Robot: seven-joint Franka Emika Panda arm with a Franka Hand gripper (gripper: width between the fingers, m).
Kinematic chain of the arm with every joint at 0, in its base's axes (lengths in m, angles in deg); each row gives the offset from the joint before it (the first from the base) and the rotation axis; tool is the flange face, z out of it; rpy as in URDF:
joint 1: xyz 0 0 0.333 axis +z
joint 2: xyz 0 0 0 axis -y
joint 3: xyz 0 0 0.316 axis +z
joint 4: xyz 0.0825 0 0 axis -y
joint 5: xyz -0.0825 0 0.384 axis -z
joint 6: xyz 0 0 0 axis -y
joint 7: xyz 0.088 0 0 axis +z
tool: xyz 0 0 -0.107 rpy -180 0 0
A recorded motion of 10 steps. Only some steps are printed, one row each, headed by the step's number.
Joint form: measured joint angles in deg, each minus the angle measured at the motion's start. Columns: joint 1, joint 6, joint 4, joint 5, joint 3, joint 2, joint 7.
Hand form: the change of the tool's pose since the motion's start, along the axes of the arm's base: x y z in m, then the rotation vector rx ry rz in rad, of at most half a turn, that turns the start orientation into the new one. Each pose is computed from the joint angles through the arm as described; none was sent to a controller.
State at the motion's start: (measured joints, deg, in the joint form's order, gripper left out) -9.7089 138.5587 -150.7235 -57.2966 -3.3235 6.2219 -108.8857
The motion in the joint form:
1: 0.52 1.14 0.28 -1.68 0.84 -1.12 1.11
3: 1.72 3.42 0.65 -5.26 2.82 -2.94 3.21
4: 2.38 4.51 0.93 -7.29 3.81 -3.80 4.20
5: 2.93 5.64 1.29 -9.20 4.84 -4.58 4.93
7: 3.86 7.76 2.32 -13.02 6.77 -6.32 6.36
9: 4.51 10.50 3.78 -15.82 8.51 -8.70 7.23
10: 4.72 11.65 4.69 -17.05 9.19 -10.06 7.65
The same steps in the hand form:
1: 0.0035 0.0068 -0.0055 -0.0037 -0.0060 0.0057
3: 0.0092 0.0243 -0.0150 -0.0099 -0.0194 0.0196
4: 0.0123 0.0336 -0.0189 -0.0104 -0.0272 0.0234
5: 0.0155 0.0424 -0.0219 -0.0119 -0.0348 0.0236
7: 0.0226 0.0583 -0.0276 -0.0127 -0.0492 0.0188
9: 0.0308 0.0700 -0.0355 -0.0275 -0.0554 0.0078
10: 0.0354 0.0744 -0.0400 -0.0328 -0.0567 0.0010

